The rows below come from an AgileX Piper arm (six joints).
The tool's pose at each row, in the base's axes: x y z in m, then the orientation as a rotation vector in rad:
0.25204 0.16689 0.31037 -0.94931 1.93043 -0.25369
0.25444 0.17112 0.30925 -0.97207 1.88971 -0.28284
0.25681 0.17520 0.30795 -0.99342 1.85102 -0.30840
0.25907 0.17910 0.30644 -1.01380 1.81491 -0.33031
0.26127 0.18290 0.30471 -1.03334 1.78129 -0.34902
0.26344 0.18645 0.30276 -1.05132 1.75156 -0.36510
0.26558 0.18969 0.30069 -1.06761 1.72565 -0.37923
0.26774 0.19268 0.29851 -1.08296 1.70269 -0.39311
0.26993 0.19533 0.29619 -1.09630 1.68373 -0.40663
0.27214 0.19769 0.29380 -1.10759 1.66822 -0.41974
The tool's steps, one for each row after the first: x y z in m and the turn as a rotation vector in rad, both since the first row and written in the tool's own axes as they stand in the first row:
-0.00288 0.00223 0.00341 0.01954 -0.02057 -0.03718
-0.00552 0.00447 0.00687 0.03674 -0.04042 -0.07187
-0.00788 0.00675 0.01031 0.05118 -0.05917 -0.10413
-0.01000 0.00911 0.01380 0.06314 -0.07682 -0.13416
-0.01179 0.01143 0.01734 0.07293 -0.09216 -0.16123
-0.01328 0.01363 0.02086 0.08109 -0.10512 -0.18545
-0.01452 0.01569 0.02440 0.08856 -0.11564 -0.20820
-0.01544 0.01759 0.02797 0.09555 -0.12314 -0.22835
-0.01611 0.01932 0.03154 0.10224 -0.12818 -0.24597

